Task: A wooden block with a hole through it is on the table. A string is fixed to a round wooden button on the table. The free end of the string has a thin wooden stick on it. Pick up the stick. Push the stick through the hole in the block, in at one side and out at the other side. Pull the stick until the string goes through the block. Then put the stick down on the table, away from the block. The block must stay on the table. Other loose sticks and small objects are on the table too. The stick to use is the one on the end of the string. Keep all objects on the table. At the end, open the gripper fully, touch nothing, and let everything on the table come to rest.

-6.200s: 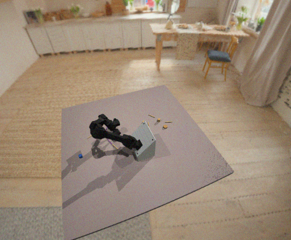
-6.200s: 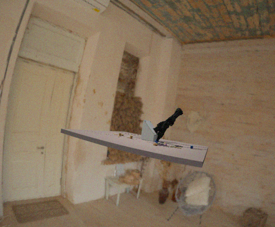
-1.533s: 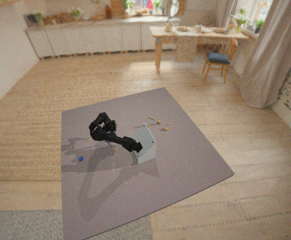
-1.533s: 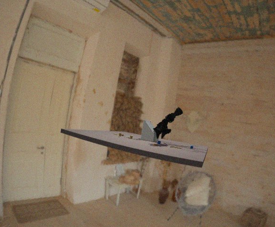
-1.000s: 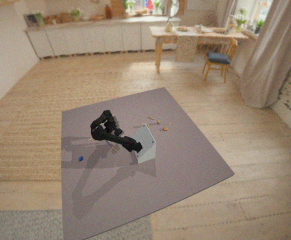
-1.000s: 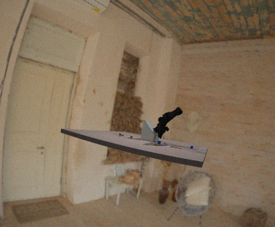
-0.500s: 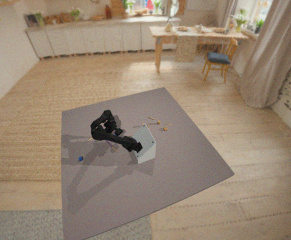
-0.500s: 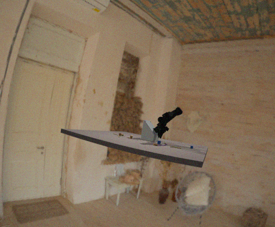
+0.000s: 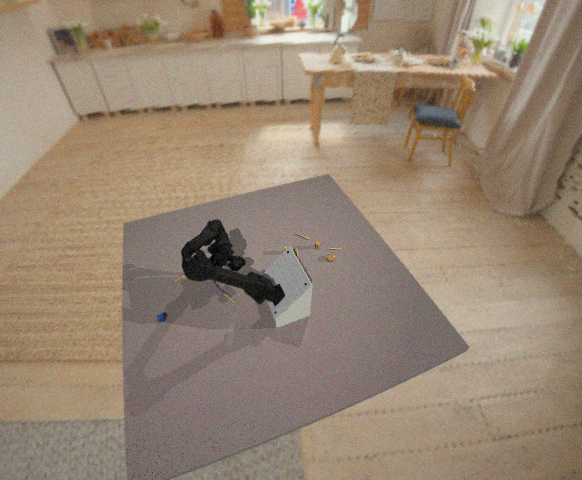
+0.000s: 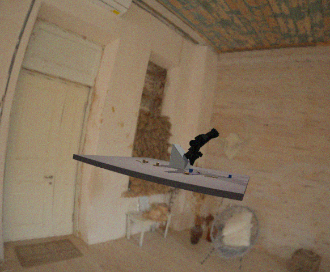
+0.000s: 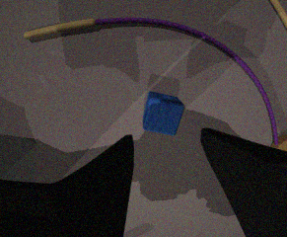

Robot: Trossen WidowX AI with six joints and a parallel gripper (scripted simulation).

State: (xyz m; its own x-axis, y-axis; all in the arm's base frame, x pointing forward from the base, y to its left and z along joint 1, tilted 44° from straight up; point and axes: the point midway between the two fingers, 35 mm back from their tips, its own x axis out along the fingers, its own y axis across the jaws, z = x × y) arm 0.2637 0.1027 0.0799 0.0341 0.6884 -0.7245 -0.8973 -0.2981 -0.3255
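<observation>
Right now the blue cube is 4 cm below my gripper tip. Also, from my gripper tip: round wooden button (19 cm ahead, 2 cm to the left, 5 cm below); then thin wooden stick (11 cm behind, 5 cm to the left, 6 cm below).
</observation>
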